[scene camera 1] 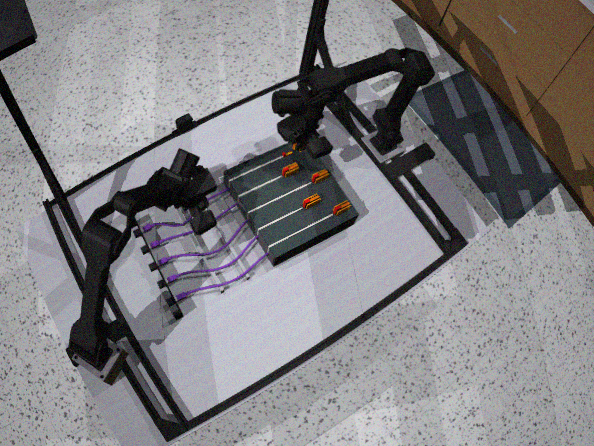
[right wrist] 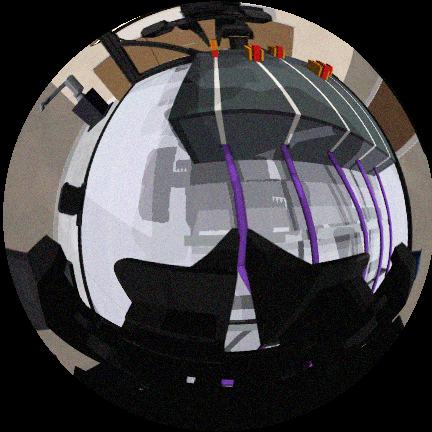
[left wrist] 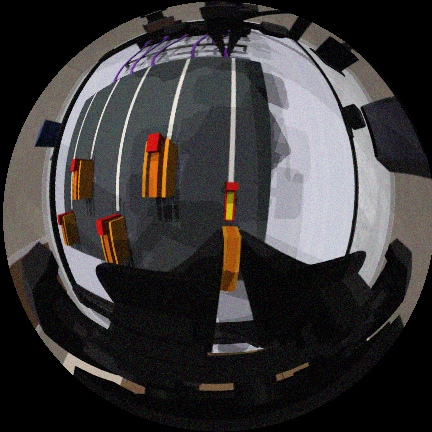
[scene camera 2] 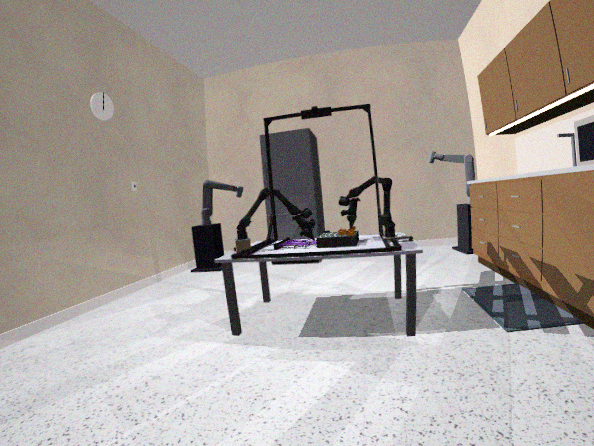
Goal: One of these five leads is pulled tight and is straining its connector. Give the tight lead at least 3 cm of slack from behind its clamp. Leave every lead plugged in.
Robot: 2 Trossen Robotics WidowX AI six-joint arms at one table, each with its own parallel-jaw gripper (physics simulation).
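Places are measured from the left arm's base along level axes (x ahead, y left, z up), in millimetres.
Pixels of known places: left gripper, fingertip midpoint: [scene camera 1: 295, 147] [right wrist: 213, 46] [left wrist: 228, 235] [scene camera 2: 350, 228]; right gripper, fingertip midpoint: [scene camera 1: 207, 202] [right wrist: 239, 234] [left wrist: 225, 55] [scene camera 2: 313, 239]; left arm's base, origin of the base link: [scene camera 1: 383, 143] [scene camera 2: 390, 236]; right arm's base, origin of the base link: [scene camera 1: 96, 353] [scene camera 2: 242, 238].
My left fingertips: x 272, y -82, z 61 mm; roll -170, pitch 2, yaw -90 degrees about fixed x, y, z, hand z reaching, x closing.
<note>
For each thing: its top centre in the pictures, then the offset to it from my left fingertips. "spot": a spot on its surface instead.
- black connector strip, surface spot: [scene camera 1: 175, 311] spot: 493 mm ahead, 225 mm left, 40 mm down
- orange clamp lever, middle of its top: [left wrist: 230, 267] 15 mm back, 0 mm left, 17 mm up
Five purple leads [scene camera 1: 207, 270] [right wrist: 301, 201] [scene camera 2: 295, 242] run from a black connector strip [scene camera 1: 175, 310] into a dark block [scene camera 1: 304, 230] [left wrist: 201, 120] [right wrist: 250, 100] [scene camera 2: 337, 240]. They continue as white lines to orange-and-red clamps [scene camera 1: 311, 201] [left wrist: 158, 167]. My right gripper [scene camera 1: 201, 219] [right wrist: 239, 234] [scene camera 2: 308, 232] is shut on the topmost lead [scene camera 1: 167, 224] [right wrist: 238, 201] between strip and block. My left gripper [scene camera 1: 301, 148] [left wrist: 228, 235] [scene camera 2: 350, 221] is shut on the orange clamp lever [left wrist: 230, 257] of that lead. The lever is lifted off its red-and-yellow base [left wrist: 230, 201] [scene camera 1: 287, 153].
The other clamps [scene camera 1: 291, 169] [scene camera 1: 320, 175] [scene camera 1: 341, 207] stand on the block's right half. A black frame [scene camera 1: 339, 332] rims the table, and a gantry post [scene camera 1: 313, 35] rises at its far edge. Wooden cabinets [scene camera 1: 472, 40] stand beyond the table.
</note>
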